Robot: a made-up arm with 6 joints. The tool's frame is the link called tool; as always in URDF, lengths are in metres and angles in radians. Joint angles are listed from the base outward.
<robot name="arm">
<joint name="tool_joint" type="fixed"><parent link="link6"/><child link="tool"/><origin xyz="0 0 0" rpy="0 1.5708 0"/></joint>
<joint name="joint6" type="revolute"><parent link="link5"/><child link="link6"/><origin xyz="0 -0.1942 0" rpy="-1.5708 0 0"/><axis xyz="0 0 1"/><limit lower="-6.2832" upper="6.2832"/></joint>
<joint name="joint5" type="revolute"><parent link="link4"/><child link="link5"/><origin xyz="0 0 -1.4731" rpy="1.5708 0 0"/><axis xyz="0 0 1"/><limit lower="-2.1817" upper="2.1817"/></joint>
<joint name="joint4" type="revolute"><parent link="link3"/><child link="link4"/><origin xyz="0 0.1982 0" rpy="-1.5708 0 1.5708"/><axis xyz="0 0 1"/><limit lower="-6.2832" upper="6.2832"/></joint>
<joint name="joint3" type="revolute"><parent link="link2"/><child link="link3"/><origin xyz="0 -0.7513 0" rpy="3.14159 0 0"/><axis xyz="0 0 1"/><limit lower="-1.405" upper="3.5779"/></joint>
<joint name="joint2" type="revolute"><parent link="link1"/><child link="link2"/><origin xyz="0.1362 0 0" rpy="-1.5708 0 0"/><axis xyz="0 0 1"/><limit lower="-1.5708" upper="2.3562"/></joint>
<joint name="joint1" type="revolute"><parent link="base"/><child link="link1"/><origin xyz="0 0 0.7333"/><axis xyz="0 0 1"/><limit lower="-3.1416" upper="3.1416"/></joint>
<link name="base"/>
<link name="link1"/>
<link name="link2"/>
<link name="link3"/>
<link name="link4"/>
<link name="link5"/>
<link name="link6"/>
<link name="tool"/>
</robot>
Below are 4 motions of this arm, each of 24 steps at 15 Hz.
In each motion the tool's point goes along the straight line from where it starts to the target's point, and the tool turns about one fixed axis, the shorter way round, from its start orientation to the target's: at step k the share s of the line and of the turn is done. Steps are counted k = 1, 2, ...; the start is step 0. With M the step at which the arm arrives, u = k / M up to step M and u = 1 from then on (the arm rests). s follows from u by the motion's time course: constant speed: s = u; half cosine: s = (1 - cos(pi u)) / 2; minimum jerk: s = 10 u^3 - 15 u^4 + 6 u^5.
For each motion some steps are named. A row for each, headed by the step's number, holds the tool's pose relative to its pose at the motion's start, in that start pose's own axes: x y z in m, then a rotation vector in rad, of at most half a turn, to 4 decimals.
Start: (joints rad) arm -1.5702 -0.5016 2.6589 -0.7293 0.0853 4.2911
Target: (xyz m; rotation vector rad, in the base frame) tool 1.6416 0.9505 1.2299 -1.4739 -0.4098 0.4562
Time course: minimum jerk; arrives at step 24
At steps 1, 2, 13, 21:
1: -0.0007 -0.0010 -0.0004 -0.0006 0.0006 -0.0005
2: -0.0053 -0.0074 -0.0033 -0.0047 0.0045 -0.0035
13: -0.5972 -0.8423 -0.3768 -0.5392 0.5086 -0.3976
21: -1.0170 -1.4345 -0.6417 -0.9183 0.8661 -0.6771

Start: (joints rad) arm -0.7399 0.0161 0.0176 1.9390 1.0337 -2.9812
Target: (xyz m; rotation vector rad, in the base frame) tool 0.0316 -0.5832 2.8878 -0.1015 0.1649 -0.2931
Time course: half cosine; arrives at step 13
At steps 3, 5, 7, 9, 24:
3: -0.1899 0.1336 -0.0569 -0.1473 -0.0566 -0.0517
5: -0.4874 0.3428 -0.1459 -0.3779 -0.1452 -0.1328
7: -0.8462 0.5953 -0.2534 -0.6562 -0.2521 -0.2305
9: -1.1841 0.8330 -0.3546 -0.9182 -0.3527 -0.3225
24: -1.5103 1.0624 -0.4522 -1.1712 -0.4499 -0.4114

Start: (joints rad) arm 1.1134 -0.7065 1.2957 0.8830 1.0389 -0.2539
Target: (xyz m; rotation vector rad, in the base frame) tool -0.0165 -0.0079 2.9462 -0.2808 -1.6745 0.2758
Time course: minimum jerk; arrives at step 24
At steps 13, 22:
13: -0.5203 0.4790 -0.2872 0.0078 0.7071 0.3455
22: -0.8960 0.8248 -0.4946 0.0134 1.2176 0.5949

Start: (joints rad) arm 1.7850 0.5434 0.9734 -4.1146 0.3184 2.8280
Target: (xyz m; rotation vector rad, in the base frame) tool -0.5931 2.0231 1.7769 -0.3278 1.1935 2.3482
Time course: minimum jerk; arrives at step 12
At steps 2, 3, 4, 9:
2: 0.0019 -0.0146 -0.0080 -0.0134 0.0347 -0.0057
3: 0.0055 -0.0426 -0.0232 -0.0391 0.1011 -0.0167
4: 0.0112 -0.0864 -0.0470 -0.0793 0.2049 -0.0338
9: 0.0477 -0.3692 -0.2009 -0.3387 0.8752 -0.1445

